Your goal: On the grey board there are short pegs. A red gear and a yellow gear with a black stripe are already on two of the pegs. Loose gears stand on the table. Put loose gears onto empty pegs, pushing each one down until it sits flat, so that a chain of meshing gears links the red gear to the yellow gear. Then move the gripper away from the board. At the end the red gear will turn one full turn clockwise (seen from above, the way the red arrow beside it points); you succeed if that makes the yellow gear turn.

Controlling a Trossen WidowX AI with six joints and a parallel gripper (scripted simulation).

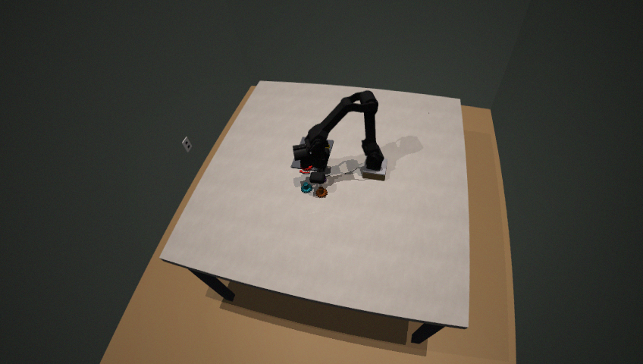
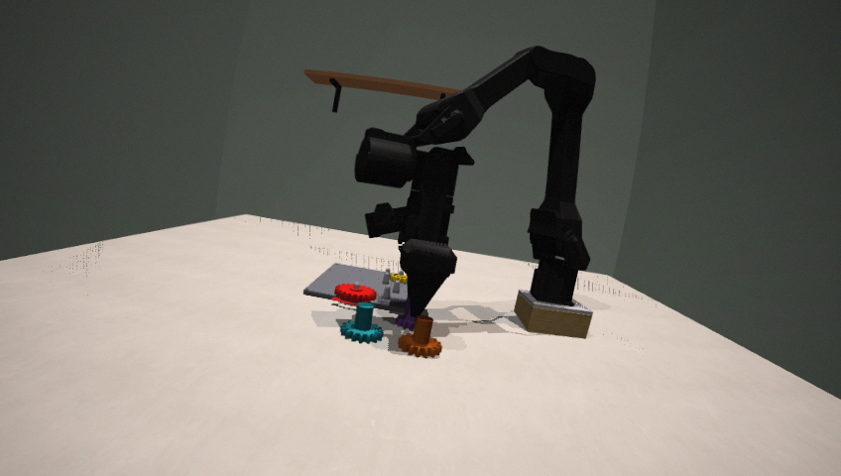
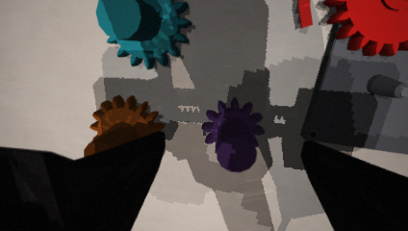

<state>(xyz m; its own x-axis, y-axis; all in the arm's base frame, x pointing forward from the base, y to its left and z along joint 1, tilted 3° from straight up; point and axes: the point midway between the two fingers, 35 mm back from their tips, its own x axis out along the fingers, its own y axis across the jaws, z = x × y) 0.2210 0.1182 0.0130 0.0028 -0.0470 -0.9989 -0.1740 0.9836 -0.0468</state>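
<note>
Right now the red gear is 10 cm ahead of my gripper tip, 6 cm to the right of it and 1 cm below it. Also, from my gripper tip: orange gear: 2 cm behind, 7 cm to the left, 1 cm below; then purple gear: 1 cm below; then teal gear: 5 cm ahead, 7 cm to the left, 1 cm below.
</note>
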